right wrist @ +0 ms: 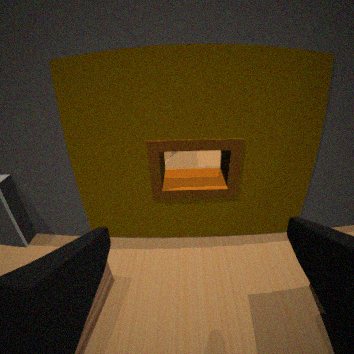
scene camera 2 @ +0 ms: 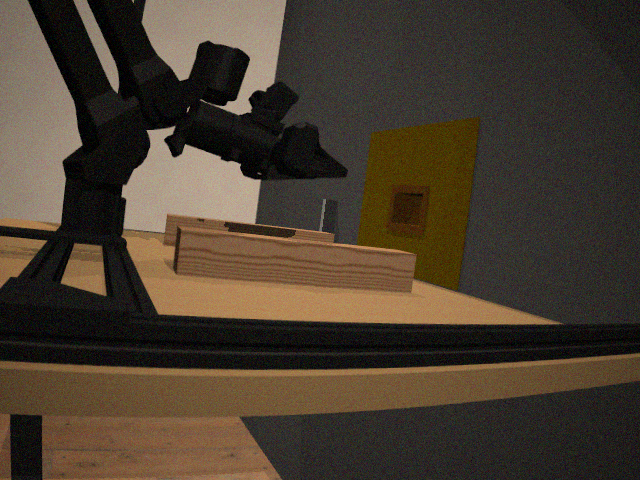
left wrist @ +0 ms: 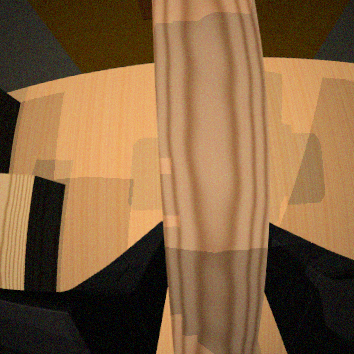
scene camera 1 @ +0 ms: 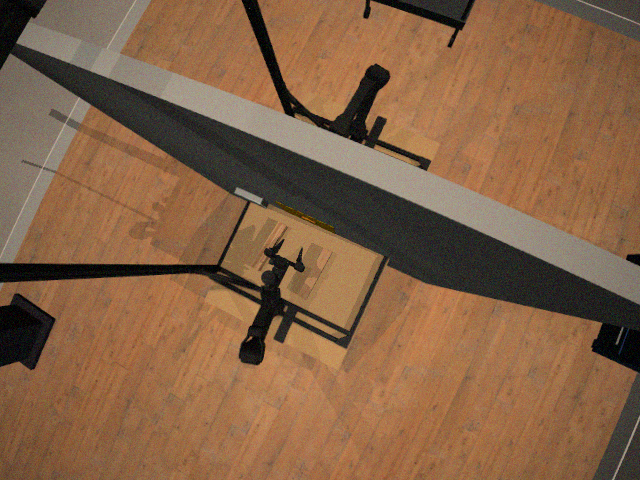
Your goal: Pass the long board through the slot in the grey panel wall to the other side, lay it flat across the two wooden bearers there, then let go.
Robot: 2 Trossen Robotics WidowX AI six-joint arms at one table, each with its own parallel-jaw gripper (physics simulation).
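My left gripper (left wrist: 208, 227) is shut on the long board (left wrist: 212, 125), which runs up out of the left wrist view; its far end is hidden. The board does not show in the slot opening in the right wrist view. The brown-framed slot (scene camera 2: 407, 230) (right wrist: 155, 172) is in the grey panel wall (scene camera 1: 361, 201) (scene camera 2: 558, 155) (right wrist: 175, 25). My right gripper (scene camera 1: 292, 244) (right wrist: 199, 232) is open and empty, above the bearers and facing the slot. One wooden bearer (scene camera 1: 324, 258) (scene camera 2: 294, 260) and the other bearer (scene camera 1: 273, 237) (scene camera 2: 171, 227) lie roughly parallel on the table, pointing towards the wall.
A yellow plate (scene camera 2: 444, 170) (left wrist: 115, 40) (right wrist: 110, 125) surrounds the slot. A small grey block (scene camera 1: 249, 196) (scene camera 2: 330, 215) (right wrist: 15, 210) stands by the wall. A pale wooden block (left wrist: 15, 230) is at the left of the left wrist view. A black rail (scene camera 2: 361, 343) edges the table.
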